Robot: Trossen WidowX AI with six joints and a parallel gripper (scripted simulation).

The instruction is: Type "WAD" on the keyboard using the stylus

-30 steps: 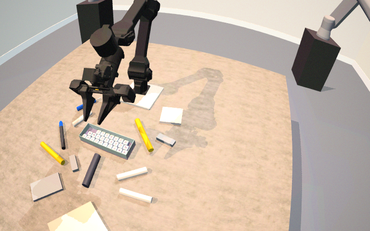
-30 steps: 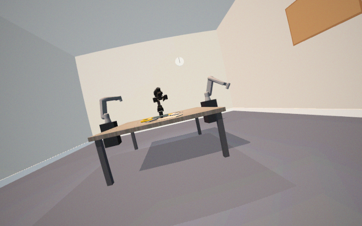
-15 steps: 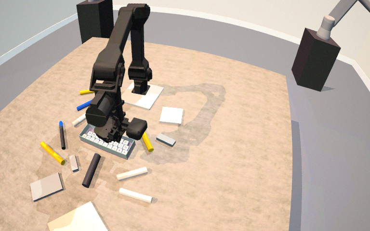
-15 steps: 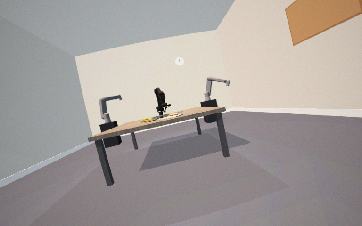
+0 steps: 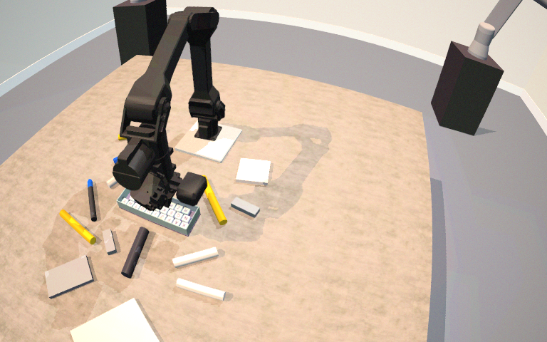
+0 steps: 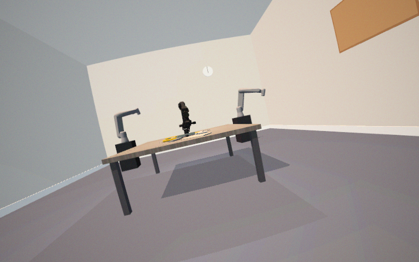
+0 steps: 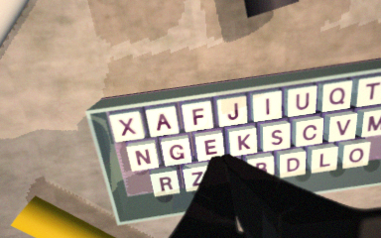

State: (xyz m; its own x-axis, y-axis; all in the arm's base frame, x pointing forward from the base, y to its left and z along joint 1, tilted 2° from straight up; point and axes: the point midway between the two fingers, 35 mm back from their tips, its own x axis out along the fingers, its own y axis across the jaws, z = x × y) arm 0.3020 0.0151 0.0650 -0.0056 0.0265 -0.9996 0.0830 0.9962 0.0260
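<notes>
Now: the W key 11 cm to the right of my gripper tip, 3 cm below it and 1 cm behind it. Round my gripper tip: blue stylus (19 cm to the right, 18 cm behind, 3 cm below); then yellow cylinder (25 cm behind, 22 cm to the right, 3 cm below).
</notes>
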